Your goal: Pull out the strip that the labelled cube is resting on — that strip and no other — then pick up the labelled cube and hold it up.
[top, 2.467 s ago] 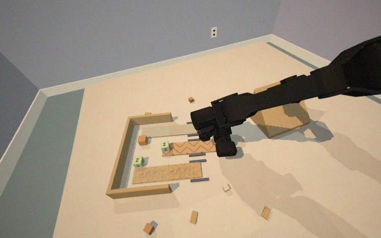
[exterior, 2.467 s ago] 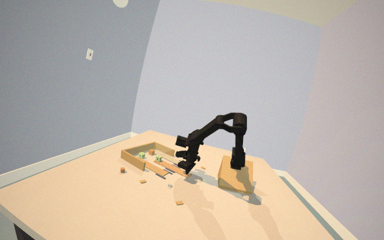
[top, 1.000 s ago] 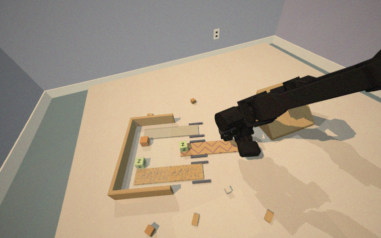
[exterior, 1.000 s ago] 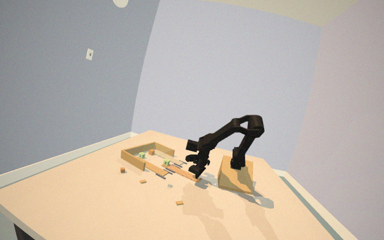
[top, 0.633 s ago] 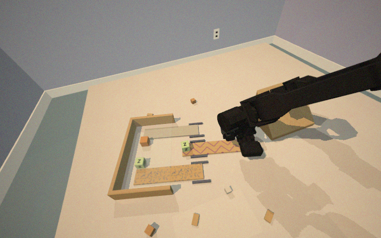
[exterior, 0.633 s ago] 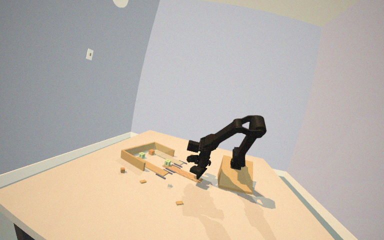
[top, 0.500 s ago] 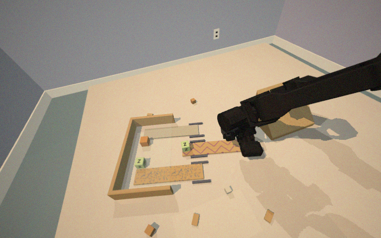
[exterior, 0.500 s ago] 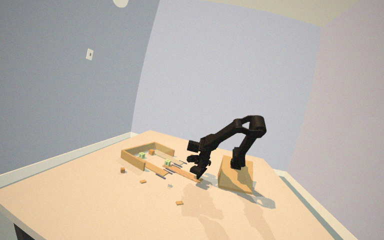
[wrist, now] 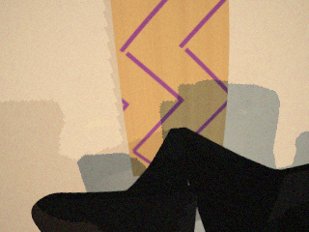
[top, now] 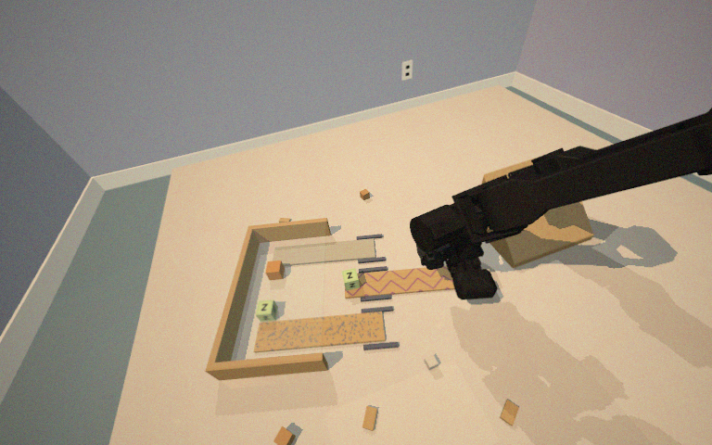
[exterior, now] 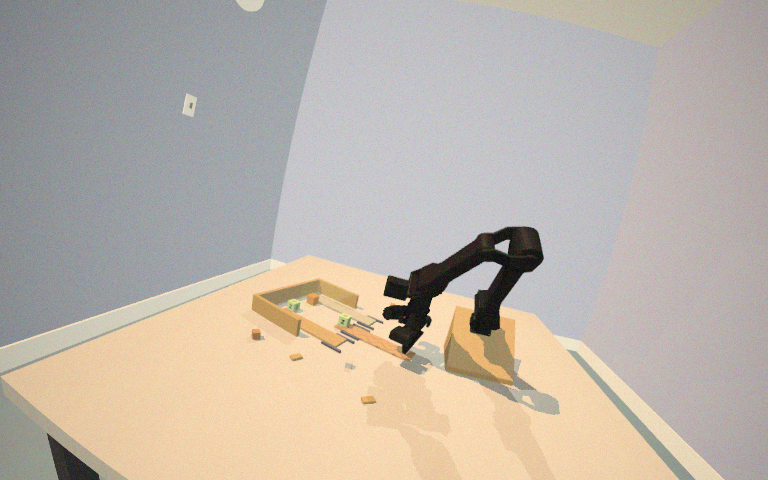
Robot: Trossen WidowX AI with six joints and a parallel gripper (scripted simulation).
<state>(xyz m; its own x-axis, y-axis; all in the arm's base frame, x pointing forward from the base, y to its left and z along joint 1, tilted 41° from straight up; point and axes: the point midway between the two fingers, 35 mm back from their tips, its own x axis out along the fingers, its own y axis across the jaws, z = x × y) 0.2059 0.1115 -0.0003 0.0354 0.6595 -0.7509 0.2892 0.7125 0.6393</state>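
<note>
Now: gripper tip 100 mm short of the orange zigzag strip and 30 mm to the left of it.
</note>
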